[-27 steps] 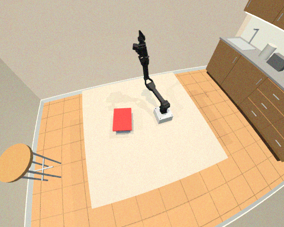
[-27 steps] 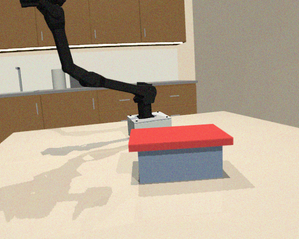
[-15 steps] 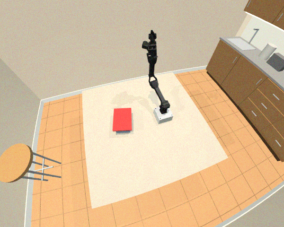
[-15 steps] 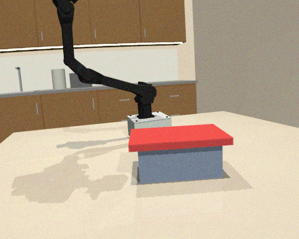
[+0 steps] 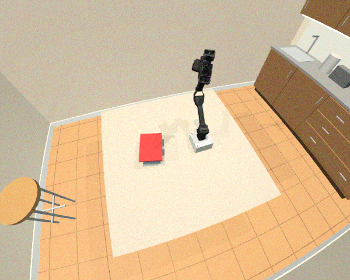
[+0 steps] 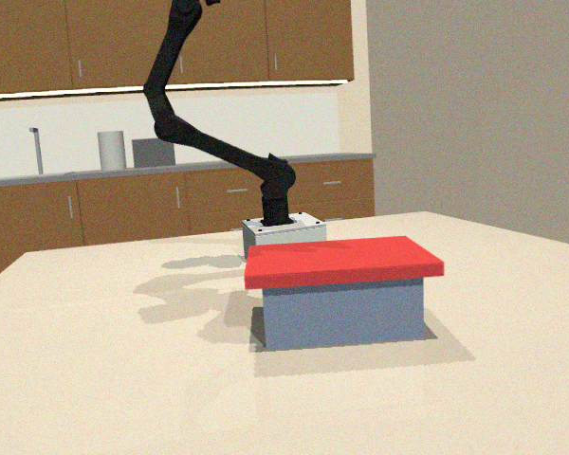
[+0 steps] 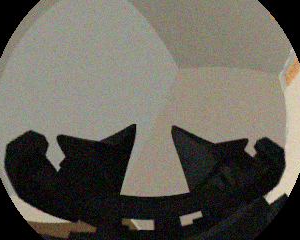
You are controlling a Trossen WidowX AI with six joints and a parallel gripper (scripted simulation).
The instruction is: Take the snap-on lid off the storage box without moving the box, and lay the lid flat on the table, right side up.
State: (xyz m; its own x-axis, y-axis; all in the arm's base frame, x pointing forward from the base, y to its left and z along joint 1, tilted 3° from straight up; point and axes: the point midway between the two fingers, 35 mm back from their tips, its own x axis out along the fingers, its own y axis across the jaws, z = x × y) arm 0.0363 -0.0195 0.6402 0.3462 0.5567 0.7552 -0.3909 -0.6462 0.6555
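Right now the red lid is 360 mm ahead of my gripper tip, 20 mm to the left of it and 650 mm below it. The rest, counted from my gripper tip: blue-grey storage box (360 mm ahead, 20 mm to the left, 700 mm below).
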